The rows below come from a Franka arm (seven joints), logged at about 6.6 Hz.
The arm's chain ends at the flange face. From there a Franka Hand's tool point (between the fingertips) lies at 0.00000 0.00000 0.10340 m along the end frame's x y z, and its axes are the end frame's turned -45 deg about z.
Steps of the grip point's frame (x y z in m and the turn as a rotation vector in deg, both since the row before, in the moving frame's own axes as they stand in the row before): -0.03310 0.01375 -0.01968 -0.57 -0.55 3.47; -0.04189 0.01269 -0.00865 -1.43 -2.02 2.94; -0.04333 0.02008 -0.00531 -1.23 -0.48 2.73; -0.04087 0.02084 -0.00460 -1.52 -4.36 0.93; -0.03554 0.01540 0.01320 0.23 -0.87 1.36; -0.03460 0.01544 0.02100 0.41 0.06 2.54; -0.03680 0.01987 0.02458 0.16 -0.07 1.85
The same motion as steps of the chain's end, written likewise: -0.01366 0.03170 -0.01967 -0.79 0.01 3.47; -0.01978 0.03421 -0.00855 -2.44 -0.42 2.94; -0.01734 0.04263 -0.00528 -1.21 0.53 2.73; -0.01048 0.03617 -0.00426 -4.16 -2.01 0.93; -0.01283 0.03522 0.01321 -0.45 -0.78 1.36; -0.01311 0.03599 0.02100 0.33 -0.25 2.54; -0.01168 0.04019 0.02458 0.06 -0.16 1.85
